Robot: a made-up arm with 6 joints.
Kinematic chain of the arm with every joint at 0, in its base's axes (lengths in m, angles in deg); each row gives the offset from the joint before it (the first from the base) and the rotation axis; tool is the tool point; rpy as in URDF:
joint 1: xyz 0 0 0.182 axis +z
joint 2: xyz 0 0 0 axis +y
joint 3: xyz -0.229 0 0.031 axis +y
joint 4: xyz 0.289 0 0.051 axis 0.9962 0 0.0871
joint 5: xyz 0 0 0 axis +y
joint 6: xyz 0.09 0 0.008 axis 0.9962 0 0.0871
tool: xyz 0 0 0 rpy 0 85 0
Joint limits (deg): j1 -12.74..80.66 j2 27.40..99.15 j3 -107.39..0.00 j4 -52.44..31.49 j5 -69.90..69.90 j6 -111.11..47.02
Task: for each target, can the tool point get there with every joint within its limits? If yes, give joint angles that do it. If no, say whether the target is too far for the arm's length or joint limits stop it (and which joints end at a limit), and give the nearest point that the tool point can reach.
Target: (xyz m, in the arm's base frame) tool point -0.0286 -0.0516 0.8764
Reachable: no: too far | nearest point -0.0228 -0.0412 0.7368 | short by 0.140 m
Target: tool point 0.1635 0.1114 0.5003
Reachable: yes | joints 34.53 39.97 -54.73 -8.25 4.16 -51.53
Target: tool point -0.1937 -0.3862 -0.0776
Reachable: no: joint limits stop it (at a limit: joint 1, joint 2, joint 3, joint 4) | nearest point 0.0040 -0.0675 0.0755 | short by 0.405 m
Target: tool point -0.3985 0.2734 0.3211
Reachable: no: joint limits stop it (at a limit: joint 1, joint 4, joint 5) | nearest point -0.0331 0.2133 0.3211 | short by 0.370 m
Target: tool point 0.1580 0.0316 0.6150
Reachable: yes | joints 5.61 49.71 -72.16 -16.37 -38.96 17.65
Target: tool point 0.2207 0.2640 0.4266
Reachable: yes | joints 49.04 72.54 -64.63 -31.10 -7.82 4.98
